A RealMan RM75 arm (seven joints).
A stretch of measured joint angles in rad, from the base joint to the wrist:
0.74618 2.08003 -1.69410 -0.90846 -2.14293 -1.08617 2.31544
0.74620 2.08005 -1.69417 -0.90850 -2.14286 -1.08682 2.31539
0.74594 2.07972 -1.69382 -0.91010 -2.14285 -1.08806 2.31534
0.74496 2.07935 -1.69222 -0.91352 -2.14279 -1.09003 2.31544
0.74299 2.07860 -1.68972 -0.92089 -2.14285 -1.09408 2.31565
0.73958 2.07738 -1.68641 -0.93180 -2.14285 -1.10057 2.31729
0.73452 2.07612 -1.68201 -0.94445 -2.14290 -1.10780 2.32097
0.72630 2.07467 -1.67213 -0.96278 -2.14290 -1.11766 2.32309
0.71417 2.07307 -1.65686 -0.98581 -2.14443 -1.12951 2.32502
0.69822 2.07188 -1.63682 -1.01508 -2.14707 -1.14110 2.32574
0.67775 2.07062 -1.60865 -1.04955 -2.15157 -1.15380 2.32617
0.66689 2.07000 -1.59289 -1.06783 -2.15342 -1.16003 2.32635
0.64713 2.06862 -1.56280 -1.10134 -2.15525 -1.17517 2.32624
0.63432 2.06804 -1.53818 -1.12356 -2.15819 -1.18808 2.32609
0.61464 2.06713 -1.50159 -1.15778 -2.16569 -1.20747 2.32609
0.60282 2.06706 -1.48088 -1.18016 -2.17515 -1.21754 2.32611
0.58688 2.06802 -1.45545 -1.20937 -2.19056 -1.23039 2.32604
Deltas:
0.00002 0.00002 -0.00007 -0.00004 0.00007 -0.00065 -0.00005
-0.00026 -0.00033 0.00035 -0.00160 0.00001 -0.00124 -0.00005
-0.00098 -0.00037 0.00160 -0.00342 0.00006 -0.00197 0.00010
-0.00197 -0.00075 0.00250 -0.00737 -0.00006 -0.00405 0.00021
-0.00341 -0.00122 0.00331 -0.01091 0.00000 -0.00649 0.00164
-0.00506 -0.00126 0.00440 -0.01265 -0.00005 -0.00723 0.00368
-0.00822 -0.00145 0.00988 -0.01833 0.00000 -0.00986 0.00212
-0.01213 -0.00160 0.01527 -0.02303 -0.00153 -0.01185 0.00193
-0.01595 -0.00119 0.02004 -0.02927 -0.00264 -0.01159 0.00072
-0.02047 -0.00126 0.02817 -0.03447 -0.00450 -0.01270 0.00043
-0.01086 -0.00062 0.01576 -0.01828 -0.00185 -0.00623 0.00018
-0.01976 -0.00138 0.03009 -0.03351 -0.00183 -0.01514 -0.00011
-0.01281 -0.00058 0.02462 -0.02222 -0.00294 -0.01291 -0.00015
-0.01968 -0.00091 0.03659 -0.03422 -0.00750 -0.01939 0.00000
-0.01182 -0.00007 0.02071 -0.02238 -0.00946 -0.01007 0.00002
-0.01594 0.00096 0.02543 -0.02921 -0.01541 -0.01285 -0.00007

